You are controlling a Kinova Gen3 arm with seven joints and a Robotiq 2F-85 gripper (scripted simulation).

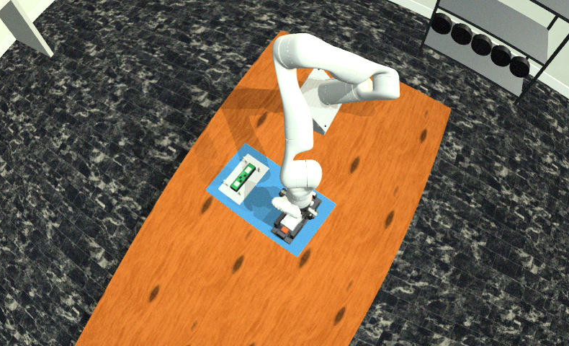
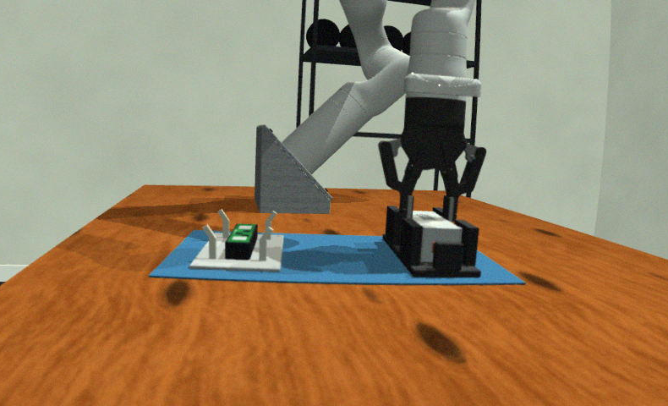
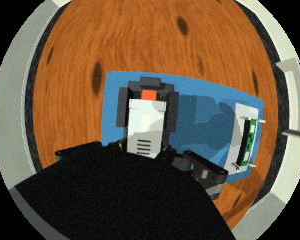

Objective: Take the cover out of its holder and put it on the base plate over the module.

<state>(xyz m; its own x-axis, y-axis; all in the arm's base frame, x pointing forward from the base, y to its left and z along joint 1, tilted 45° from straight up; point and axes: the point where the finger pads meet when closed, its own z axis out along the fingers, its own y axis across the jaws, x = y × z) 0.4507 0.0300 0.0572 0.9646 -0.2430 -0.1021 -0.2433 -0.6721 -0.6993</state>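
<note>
Right now the cover is 3 cm below my hand.
</note>
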